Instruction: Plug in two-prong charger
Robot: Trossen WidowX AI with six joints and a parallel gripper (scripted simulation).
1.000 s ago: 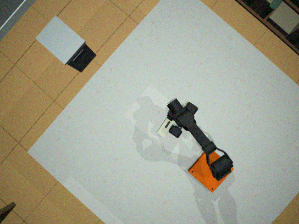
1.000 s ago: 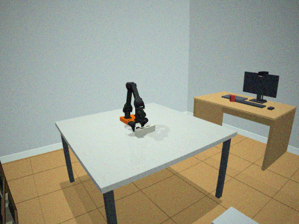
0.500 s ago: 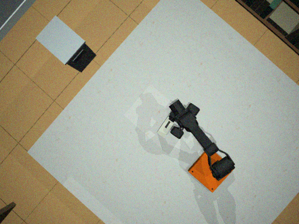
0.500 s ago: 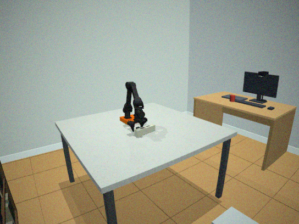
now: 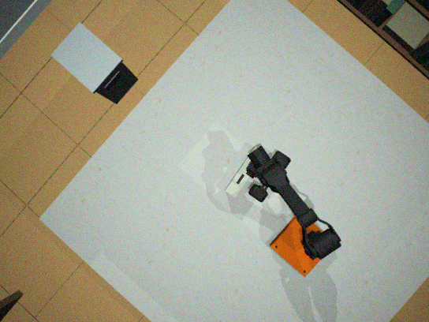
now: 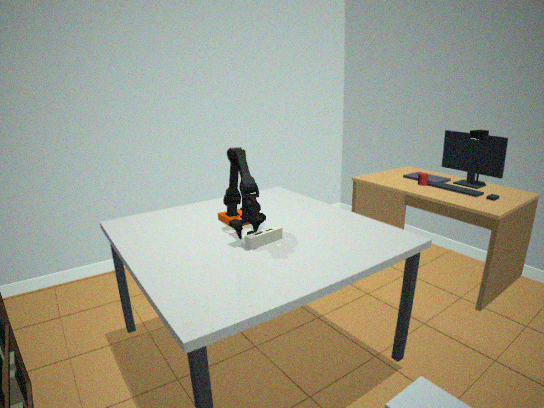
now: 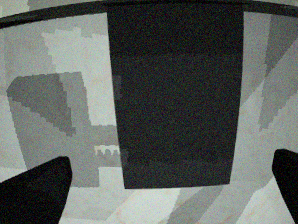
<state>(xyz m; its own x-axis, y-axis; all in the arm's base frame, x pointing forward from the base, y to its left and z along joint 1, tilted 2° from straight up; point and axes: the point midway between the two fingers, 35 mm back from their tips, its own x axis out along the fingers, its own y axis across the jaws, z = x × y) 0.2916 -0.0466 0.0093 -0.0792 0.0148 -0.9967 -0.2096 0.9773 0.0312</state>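
My gripper tip is 50 mm short of the black two-prong charger, 10 mm to the right of it and 10 mm below it.
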